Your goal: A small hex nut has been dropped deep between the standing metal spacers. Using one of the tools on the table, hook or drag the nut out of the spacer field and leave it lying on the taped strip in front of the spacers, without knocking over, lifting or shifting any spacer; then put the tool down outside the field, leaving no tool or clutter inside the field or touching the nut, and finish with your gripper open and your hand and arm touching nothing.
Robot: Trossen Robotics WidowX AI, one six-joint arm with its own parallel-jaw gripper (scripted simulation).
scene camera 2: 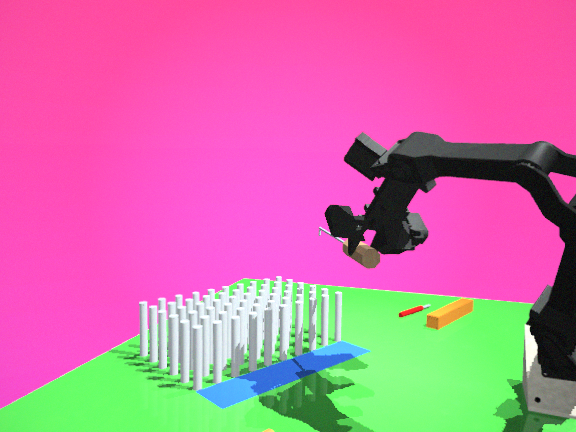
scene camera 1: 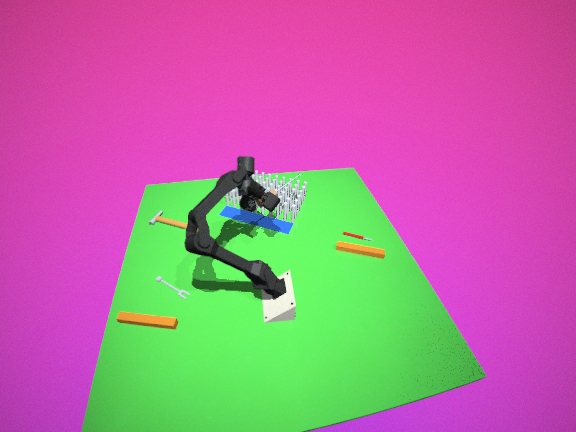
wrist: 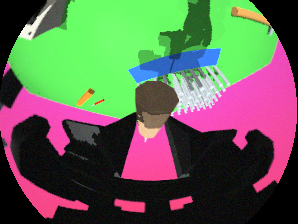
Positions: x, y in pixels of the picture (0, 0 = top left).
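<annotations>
Hook tool (wrist: 155, 100) carried by my gripper (scene camera 2: 359, 254).
</annotations>
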